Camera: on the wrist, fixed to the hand. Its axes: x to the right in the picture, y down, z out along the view.
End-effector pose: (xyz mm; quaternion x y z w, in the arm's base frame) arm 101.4 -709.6 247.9 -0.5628 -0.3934 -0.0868 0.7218
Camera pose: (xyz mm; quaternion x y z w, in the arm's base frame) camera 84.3 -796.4 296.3 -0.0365 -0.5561 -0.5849 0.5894
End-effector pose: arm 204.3 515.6 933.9 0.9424 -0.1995 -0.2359 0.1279
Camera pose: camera 255.3 595.9 967.3 -0.8606 -0.4792 0.0823 0.1516
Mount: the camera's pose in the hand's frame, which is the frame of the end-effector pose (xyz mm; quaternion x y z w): -6.9 -76.2 -65.7 0.1235 0.1565 -0.6696 0.7155
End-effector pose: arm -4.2 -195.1 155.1 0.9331 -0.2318 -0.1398 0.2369
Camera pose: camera 42.2 -107.4 173.3 -0.8739 -0.4787 0.0840 0.0031
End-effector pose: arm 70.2 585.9 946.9 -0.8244 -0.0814 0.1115 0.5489
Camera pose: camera 80.6 555.1 1042.4 -0.4850 -0.5106 -0.4067 0.5819
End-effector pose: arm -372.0 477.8 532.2 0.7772 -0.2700 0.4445 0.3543
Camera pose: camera -352.0 576.4 525.7 0.7110 0.4376 0.2358 0.4974
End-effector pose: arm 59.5 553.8 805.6 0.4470 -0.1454 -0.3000 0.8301
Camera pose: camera 59.6 569.1 705.9 0.5666 0.2881 -0.6826 0.3606
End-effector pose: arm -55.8 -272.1 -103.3 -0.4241 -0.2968 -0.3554 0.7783
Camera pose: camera -110.5 -356.8 -104.8 0.0470 -0.4184 -0.8051 0.4177
